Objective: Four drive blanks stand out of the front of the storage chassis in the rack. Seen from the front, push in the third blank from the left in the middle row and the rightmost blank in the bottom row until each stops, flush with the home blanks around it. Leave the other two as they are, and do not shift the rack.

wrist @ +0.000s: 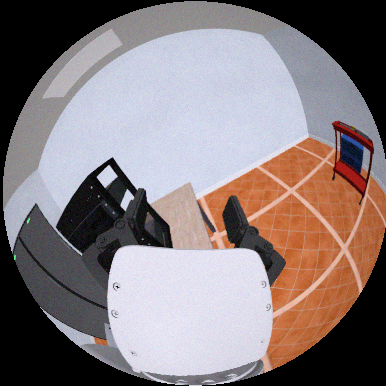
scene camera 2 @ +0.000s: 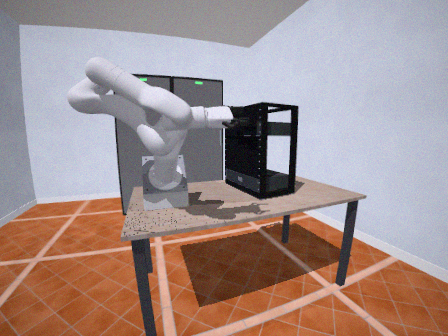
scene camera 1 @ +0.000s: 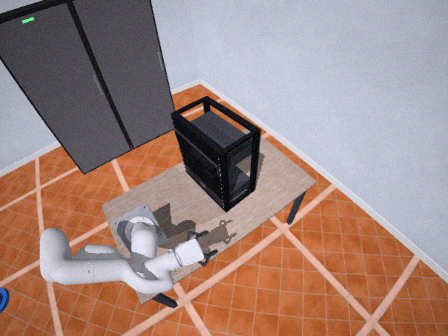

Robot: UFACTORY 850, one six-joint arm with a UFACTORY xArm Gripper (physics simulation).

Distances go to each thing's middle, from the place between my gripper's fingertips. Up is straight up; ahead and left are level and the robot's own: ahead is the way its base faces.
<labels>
I see my gripper 38 cm short of the black rack (scene camera 1: pixel 211 147), 56 cm to the right of it and 18 cm above it.
</labels>
